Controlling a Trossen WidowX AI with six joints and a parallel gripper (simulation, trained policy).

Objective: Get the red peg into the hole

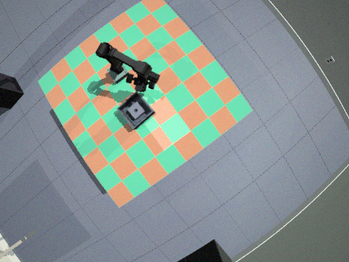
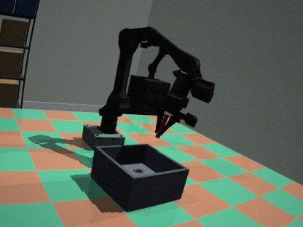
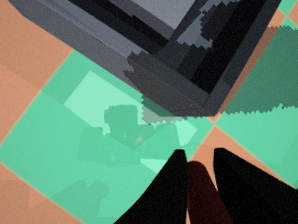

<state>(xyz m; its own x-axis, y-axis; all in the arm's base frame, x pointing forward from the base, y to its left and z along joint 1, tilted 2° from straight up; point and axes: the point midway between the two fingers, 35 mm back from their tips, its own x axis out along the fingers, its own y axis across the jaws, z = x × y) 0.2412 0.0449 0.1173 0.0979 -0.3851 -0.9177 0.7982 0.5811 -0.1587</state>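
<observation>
Now: gripper tip 9 cm short of the grey plate, 12 cm to the left of it and 9 cm above it. Round my gripper tip: red peg: 1 cm behind, 2 cm to the left, 2 cm above; then dark box: 9 cm ahead, 12 cm to the right, 11 cm below.
</observation>
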